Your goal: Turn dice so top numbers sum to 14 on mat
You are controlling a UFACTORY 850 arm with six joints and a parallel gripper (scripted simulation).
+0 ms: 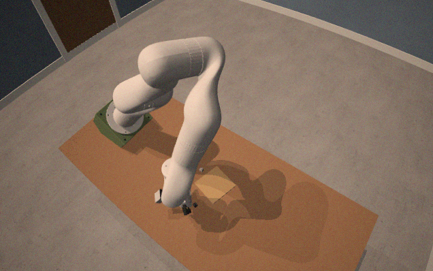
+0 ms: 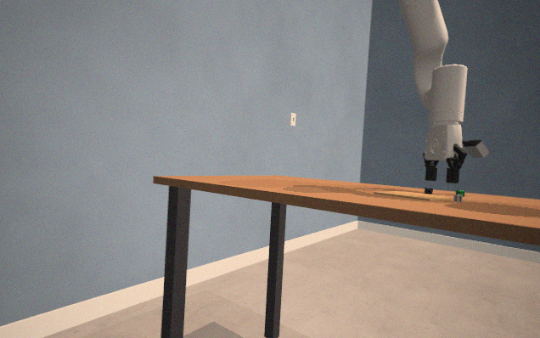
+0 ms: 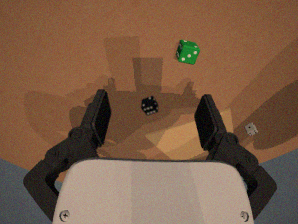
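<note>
The black die lies 3 cm ahead of my hand, 2 cm to the left of it and 4 cm below it. From my hand the other things lie so: white die (5 cm behind, 19 cm to the left, 4 cm below); green die (5 cm behind, 4 cm below); mat (5 cm ahead, 15 cm to the left, 4 cm below).
</note>
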